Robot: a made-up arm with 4 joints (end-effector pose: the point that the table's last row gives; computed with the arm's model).
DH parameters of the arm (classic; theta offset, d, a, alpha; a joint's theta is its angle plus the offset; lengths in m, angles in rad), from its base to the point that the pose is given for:
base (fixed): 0 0.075 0 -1.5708
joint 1: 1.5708 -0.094 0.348 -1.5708
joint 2: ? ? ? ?
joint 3: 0 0.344 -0.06 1.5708
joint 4: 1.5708 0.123 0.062 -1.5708
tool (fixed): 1.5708 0.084 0 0
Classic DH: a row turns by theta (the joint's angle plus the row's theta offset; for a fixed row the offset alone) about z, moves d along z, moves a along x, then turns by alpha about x.
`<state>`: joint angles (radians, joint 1 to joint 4).
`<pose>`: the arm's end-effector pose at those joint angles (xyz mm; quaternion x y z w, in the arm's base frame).
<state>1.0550 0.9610 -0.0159 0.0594</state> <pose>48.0 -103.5 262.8 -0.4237 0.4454 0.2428 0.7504</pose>
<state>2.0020 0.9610 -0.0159 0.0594</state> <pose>180.5 -103.5 145.7 -0.2664 0.7386 0.4093 0.4647</pose>
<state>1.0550 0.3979 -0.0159 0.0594</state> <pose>-21.2 -359.6 223.5 -0.1965 0.4970 0.1129 0.8376</pose>
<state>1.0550 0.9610 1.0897 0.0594</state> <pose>-79.8 -259.5 267.4 -0.2472 -0.0274 0.4053 0.8797</pose>
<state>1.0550 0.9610 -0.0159 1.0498</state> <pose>-18.4 -40.3 224.9 -0.7294 0.2765 0.4253 0.4589</pose>
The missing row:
joint 2: 0 0.019 -0.119 -1.5708
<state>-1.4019 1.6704 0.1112 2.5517</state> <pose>90.5 59.7 -86.5 0.6391 -0.2928 0.5704 0.4249</pose>
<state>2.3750 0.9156 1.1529 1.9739</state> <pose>14.1 -209.4 270.5 -0.5662 -0.0782 0.6685 0.4758</pose>
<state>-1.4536 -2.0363 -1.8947 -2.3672</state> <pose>772.4 -156.0 -37.1 0.4412 0.8273 0.2133 0.2747</pose>
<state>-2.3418 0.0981 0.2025 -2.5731</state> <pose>280.5 -424.4 165.5 0.2755 -0.3090 0.9042 0.1050</pose>
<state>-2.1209 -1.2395 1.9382 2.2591</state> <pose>507.6 -157.4 356.1 0.5730 -0.3596 -0.6373 0.3691</pose>
